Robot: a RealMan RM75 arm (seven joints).
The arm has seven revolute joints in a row. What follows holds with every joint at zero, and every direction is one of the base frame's.
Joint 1 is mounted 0.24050 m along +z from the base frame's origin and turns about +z.
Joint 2 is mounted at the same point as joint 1 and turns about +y.
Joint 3 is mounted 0.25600 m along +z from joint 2 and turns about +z.
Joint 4 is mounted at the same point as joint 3 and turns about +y.
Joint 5 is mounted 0.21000 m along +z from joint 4 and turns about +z.
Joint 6 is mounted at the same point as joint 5 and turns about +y.
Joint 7 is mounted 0.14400 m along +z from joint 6 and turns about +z.
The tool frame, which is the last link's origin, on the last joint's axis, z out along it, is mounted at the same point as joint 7; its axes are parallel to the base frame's.
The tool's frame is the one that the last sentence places.
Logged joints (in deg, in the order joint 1, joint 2, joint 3, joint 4, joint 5, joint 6, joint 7), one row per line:
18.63, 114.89, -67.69, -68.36, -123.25, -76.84, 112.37
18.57, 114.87, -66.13, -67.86, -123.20, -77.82, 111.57
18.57, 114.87, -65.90, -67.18, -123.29, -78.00, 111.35
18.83, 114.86, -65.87, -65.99, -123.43, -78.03, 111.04
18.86, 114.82, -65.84, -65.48, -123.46, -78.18, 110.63
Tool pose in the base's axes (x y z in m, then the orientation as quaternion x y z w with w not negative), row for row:
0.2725, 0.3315, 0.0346, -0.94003, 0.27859, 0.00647, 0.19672
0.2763, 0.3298, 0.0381, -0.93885, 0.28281, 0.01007, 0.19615
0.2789, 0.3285, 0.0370, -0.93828, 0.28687, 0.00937, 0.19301
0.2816, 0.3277, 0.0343, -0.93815, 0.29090, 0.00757, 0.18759
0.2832, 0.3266, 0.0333, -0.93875, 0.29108, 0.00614, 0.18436
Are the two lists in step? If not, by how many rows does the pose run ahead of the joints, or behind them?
They are in step.
